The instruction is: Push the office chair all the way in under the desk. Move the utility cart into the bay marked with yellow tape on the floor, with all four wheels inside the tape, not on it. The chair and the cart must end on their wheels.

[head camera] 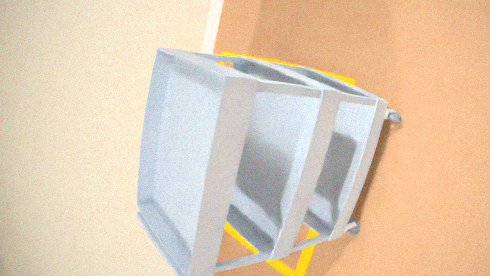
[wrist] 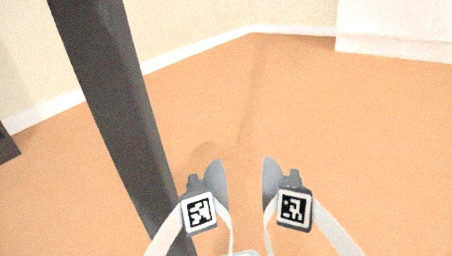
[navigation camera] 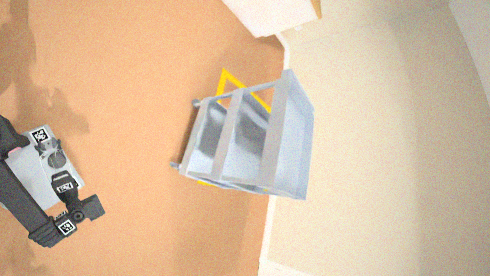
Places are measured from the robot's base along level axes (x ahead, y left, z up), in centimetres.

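Pixels of known places: gripper, fingertip midpoint: [wrist: 242, 176] [navigation camera: 46, 139].
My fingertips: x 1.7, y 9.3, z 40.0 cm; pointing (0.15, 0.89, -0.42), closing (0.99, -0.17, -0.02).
Note:
Ahead of a thing's pixels: the offset from my fingertips to its top centre. "spot": to the spot under its first point.
The pale grey-blue utility cart [head camera: 230, 125] [navigation camera: 275, 140] stands upright, with three trays. Yellow tape [head camera: 305, 250] [navigation camera: 224, 80] shows under and beside it. Two of its wheels, one wheel @(dx +57.5, dy -51.3, dz -30.8 cm) [head camera: 395, 117] [navigation camera: 175, 165] and another wheel @(spot: dx +97.7, dy -17.0, dz -33.6 cm) [head camera: 353, 226] [navigation camera: 196, 103], are on the floor outside the tape's near line, on the side away from the wall. The other two wheels are hidden by the cart. My gripper [wrist: 242, 176] is partly open with bare floor between its fingers. In the navigation view my arm and wrist are apart from the cart. The office chair and desk do not show clearly.
A wall with white baseboard [head camera: 212, 25] [navigation camera: 266, 235] [wrist: 190, 50] runs behind the cart. A white cabinet [navigation camera: 275, 15] [wrist: 395, 27] stands beyond the bay. A dark bar [wrist: 110, 100] crosses the wrist view's left side. A dark object [wrist: 7, 147] shows at that view's left edge.

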